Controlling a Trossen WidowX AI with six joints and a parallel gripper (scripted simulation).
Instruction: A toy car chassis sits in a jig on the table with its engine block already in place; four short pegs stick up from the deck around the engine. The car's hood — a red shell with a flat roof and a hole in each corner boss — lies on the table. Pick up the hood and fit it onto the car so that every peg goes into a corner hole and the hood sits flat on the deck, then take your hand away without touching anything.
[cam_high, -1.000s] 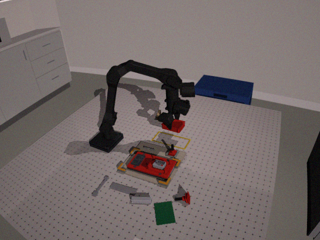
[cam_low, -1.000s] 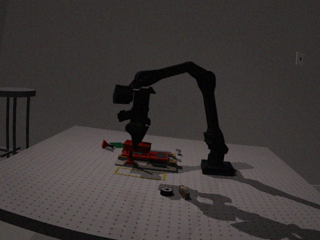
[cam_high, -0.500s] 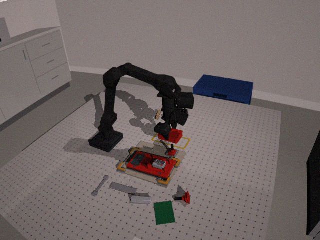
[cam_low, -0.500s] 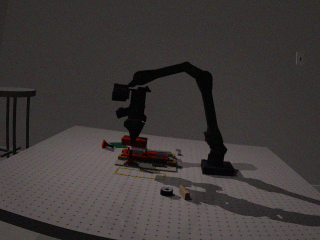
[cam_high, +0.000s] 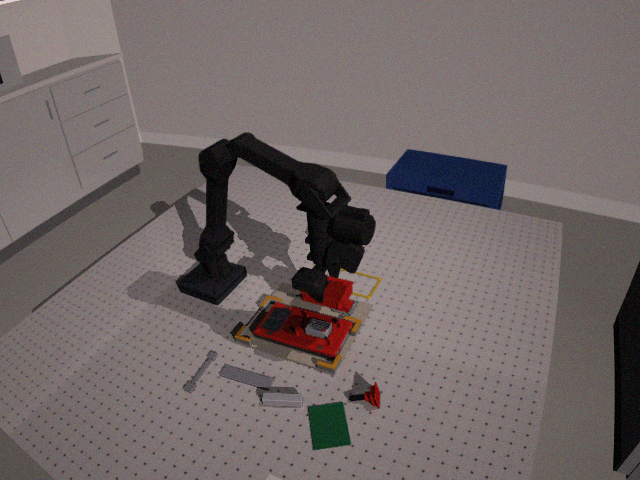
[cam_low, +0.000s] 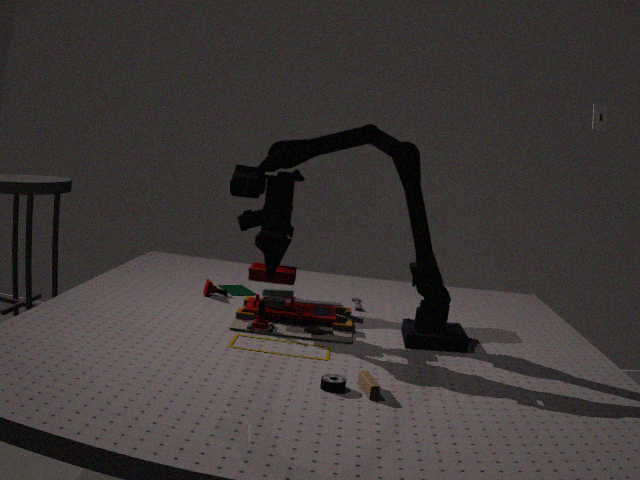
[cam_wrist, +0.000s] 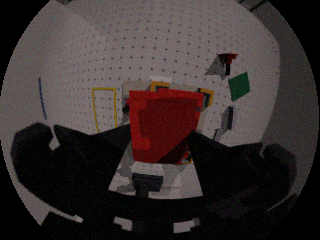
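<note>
My gripper tip is now 4 cm to the left of the grey engine block and 8 cm above it. From my gripper tip the other things lie so: wooden block: 24 cm behind, 32 cm to the left, 9 cm below; green card: 14 cm ahead, 23 cm to the right, 10 cm below; red hood: 1 cm above.
</note>
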